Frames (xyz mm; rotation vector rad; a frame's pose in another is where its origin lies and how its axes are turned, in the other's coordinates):
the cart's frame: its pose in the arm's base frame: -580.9 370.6 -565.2 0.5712 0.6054 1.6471
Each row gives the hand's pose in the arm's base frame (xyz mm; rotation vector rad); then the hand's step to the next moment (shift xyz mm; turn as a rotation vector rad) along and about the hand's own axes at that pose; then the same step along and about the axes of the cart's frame.
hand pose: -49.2 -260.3 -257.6 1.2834 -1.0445 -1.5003
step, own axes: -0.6 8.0 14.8 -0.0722 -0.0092 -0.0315
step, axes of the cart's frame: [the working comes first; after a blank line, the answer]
step, axes of the arm's base frame: -13.9 -0.7 9.5 0.0363 0.0703 0.0060

1.7 16.6 -2.2 0.0642 -0.0319 0.0339
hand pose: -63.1 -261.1 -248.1 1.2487 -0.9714 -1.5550
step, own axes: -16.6 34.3 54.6 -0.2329 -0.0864 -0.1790
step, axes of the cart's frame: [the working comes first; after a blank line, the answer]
step, axes of the arm's base frame: -46.4 8.1 47.1 0.1838 0.2401 -0.0484

16.6 64.3 4.5 0.2081 -0.1988 0.1045
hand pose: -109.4 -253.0 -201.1 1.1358 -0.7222 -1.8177
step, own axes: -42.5 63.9 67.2 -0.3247 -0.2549 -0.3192
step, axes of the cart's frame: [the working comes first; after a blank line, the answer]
step, axes of the arm's base frame: -28.6 9.7 97.4 0.2714 0.3956 -0.2052

17.3 84.9 53.9 0.3431 -0.3888 0.0582
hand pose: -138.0 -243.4 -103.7 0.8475 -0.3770 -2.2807
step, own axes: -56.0 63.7 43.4 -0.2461 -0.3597 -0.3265
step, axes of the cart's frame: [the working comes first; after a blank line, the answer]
step, axes of the arm's base frame: 34.1 -7.5 88.6 0.1804 0.4194 -0.2968

-9.4 35.5 87.9 0.3770 -0.3870 -0.0686
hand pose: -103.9 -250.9 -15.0 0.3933 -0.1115 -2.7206
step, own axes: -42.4 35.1 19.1 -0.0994 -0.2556 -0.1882
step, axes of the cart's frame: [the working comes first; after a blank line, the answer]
step, axes of the arm's base frame: 44.9 -15.5 33.8 0.0488 0.2698 -0.1883

-20.8 -8.0 53.8 0.2526 -0.1981 -0.0871
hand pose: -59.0 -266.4 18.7 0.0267 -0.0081 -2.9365
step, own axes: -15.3 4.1 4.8 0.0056 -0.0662 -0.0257
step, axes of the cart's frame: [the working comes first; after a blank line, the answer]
step, axes of the arm's base frame: 15.7 -0.9 5.1 -0.0185 0.0636 -0.0263

-3.0 -7.9 14.2 0.0647 -0.0127 -0.0271
